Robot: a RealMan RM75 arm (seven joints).
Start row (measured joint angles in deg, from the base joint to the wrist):
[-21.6 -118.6 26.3 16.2 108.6 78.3 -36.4]
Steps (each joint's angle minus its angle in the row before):
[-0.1 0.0 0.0 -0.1 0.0 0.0 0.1]
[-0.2 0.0 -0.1 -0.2 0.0 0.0 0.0]
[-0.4 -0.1 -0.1 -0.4 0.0 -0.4 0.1]
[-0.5 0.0 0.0 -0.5 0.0 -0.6 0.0]
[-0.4 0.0 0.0 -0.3 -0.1 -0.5 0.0]
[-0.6 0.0 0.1 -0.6 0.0 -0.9 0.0]
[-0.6 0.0 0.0 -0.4 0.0 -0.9 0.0]
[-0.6 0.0 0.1 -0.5 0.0 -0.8 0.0]
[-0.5 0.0 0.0 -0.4 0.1 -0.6 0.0]
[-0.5 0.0 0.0 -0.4 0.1 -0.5 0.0]
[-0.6 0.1 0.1 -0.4 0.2 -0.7 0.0]
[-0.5 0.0 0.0 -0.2 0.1 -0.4 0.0]
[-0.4 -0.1 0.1 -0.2 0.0 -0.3 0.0]
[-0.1 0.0 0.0 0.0 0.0 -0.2 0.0]
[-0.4 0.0 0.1 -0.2 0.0 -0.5 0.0]
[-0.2 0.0 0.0 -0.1 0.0 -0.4 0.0]
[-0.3 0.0 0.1 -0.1 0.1 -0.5 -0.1]
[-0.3 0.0 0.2 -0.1 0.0 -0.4 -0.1]
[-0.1 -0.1 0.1 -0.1 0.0 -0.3 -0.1]
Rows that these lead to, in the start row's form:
[-21.7 -118.6 26.3 16.1 108.6 78.3 -36.3]
[-21.9 -118.6 26.2 15.9 108.6 78.3 -36.3]
[-22.3 -118.7 26.1 15.5 108.6 77.9 -36.2]
[-22.8 -118.7 26.1 15.0 108.6 77.3 -36.2]
[-23.2 -118.7 26.1 14.7 108.5 76.8 -36.2]
[-23.8 -118.7 26.2 14.1 108.5 75.9 -36.2]
[-24.4 -118.7 26.2 13.7 108.5 75.0 -36.2]
[-25.0 -118.7 26.3 13.2 108.5 74.2 -36.2]
[-25.5 -118.7 26.3 12.8 108.6 73.6 -36.2]
[-26.0 -118.7 26.3 12.4 108.7 73.1 -36.2]
[-26.6 -118.6 26.4 12.0 108.9 72.4 -36.2]
[-27.1 -118.6 26.4 11.8 109.0 72.0 -36.2]
[-27.5 -118.7 26.5 11.6 109.0 71.7 -36.2]
[-27.6 -118.7 26.5 11.6 109.0 71.5 -36.2]
[-28.0 -118.7 26.6 11.4 109.0 71.0 -36.2]
[-28.2 -118.7 26.6 11.3 109.0 70.6 -36.2]
[-28.5 -118.7 26.7 11.2 109.1 70.1 -36.3]
[-28.8 -118.7 26.9 11.1 109.1 69.7 -36.4]
[-28.9 -118.8 27.0 11.0 109.1 69.4 -36.5]

